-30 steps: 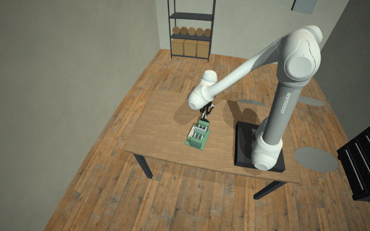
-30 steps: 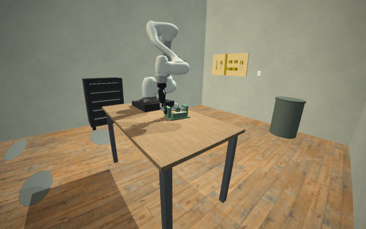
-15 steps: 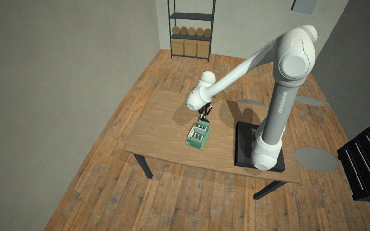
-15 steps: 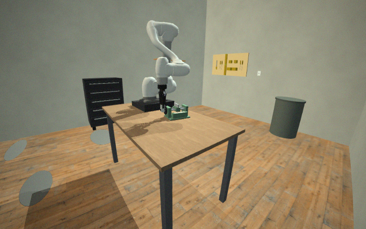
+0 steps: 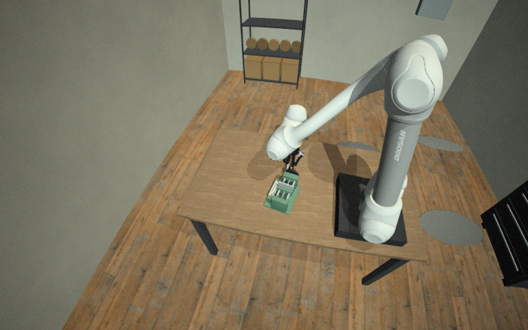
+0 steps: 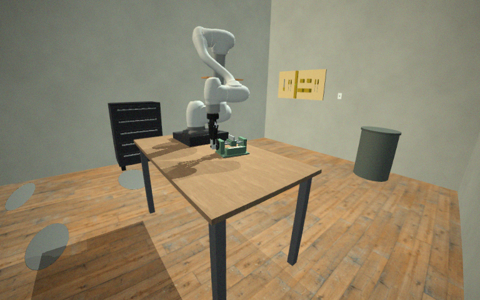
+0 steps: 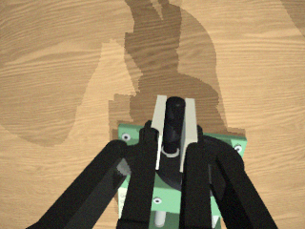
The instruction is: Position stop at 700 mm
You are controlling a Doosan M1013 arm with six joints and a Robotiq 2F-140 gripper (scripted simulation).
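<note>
Now: the green stop fixture 150 mm to the left of my hand. From my hand the other things lie so: black crank handle (20 mm below).
</note>
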